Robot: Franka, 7 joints.
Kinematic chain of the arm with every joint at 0, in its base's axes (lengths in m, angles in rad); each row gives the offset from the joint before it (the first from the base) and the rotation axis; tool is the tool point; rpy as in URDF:
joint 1: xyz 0 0 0.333 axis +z
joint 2: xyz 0 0 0 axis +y
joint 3: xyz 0 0 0.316 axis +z
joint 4: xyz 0.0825 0 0 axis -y
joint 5: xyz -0.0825 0 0.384 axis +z
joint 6: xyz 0 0 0 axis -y
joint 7: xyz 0.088 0 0 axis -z
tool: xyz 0 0 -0.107 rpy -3.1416 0 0
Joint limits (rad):
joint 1: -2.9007..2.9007
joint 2: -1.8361..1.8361
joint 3: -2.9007..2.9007
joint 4: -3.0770..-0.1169
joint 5: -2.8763..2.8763
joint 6: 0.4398..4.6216
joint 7: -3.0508..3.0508
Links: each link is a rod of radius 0.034 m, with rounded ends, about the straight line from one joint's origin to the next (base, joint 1, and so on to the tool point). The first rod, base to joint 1, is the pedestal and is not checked.
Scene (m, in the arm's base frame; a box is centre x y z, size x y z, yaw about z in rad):
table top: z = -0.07
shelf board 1: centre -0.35 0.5 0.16 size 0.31 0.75 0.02 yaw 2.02
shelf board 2: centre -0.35 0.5 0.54 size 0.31 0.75 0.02 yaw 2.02
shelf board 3: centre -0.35 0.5 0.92 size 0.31 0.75 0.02 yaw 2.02
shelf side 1: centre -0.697 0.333 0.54 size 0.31 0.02 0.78 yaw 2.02
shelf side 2: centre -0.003 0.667 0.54 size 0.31 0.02 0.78 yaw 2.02
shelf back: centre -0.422 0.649 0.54 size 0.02 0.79 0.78 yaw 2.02
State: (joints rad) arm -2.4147 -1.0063 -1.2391 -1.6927 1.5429 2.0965 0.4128
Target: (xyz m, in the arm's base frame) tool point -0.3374 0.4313 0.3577
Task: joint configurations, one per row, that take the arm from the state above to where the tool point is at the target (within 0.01 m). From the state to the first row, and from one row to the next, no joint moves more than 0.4 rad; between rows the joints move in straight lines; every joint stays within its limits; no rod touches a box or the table.
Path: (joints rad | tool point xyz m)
1: -2.1172 -1.0634 -1.1181 -1.9163 1.6219 2.0728 0.7563 | -0.4131 0.3049 0.7084
2: -1.8198 -1.1204 -0.9971 -2.1398 1.7008 2.0491 1.0998 | -0.4405 0.0624 0.6987
3: -1.5223 -1.1775 -0.8761 -2.3634 1.7798 2.0254 1.4432 | -0.3477 -0.1406 0.6805
4: -1.2248 -1.2345 -0.7551 -2.5869 1.8587 2.0016 1.7867 | -0.1805 -0.2542 0.6485
5: -0.9273 -1.2916 -0.6340 -2.8105 1.9377 1.9779 2.1302 | 0.0004 -0.2636 0.5997
6: -1.3179 -1.2862 -0.8234 -2.8297 1.8183 1.9517 1.7867 | -0.1415 -0.2493 0.5570
7: -1.7084 -1.2809 -1.0128 -2.8490 1.6989 1.9254 1.4432 | -0.2559 -0.1650 0.5093
8: -2.0989 -1.2755 -1.2021 -2.8682 1.5794 1.8991 1.0998 | -0.3129 -0.0368 0.4587
9: -2.4894 -1.2702 -1.3915 -2.8875 1.4600 1.8728 0.7563 | -0.3014 0.0994 0.4075
10: -2.8800 -1.2648 -1.5809 -2.9068 1.3406 1.8465 0.4128 | -0.2304 0.2093 0.3577
11: -2.6219 -1.1632 -1.6176 -2.5638 1.4210 2.0155 0.4128 | -0.2803 0.3290 0.3402
12: -2.3639 -1.0616 -1.6544 -2.2209 1.5015 2.1845 0.4128 | -0.3374 0.4313 0.3577

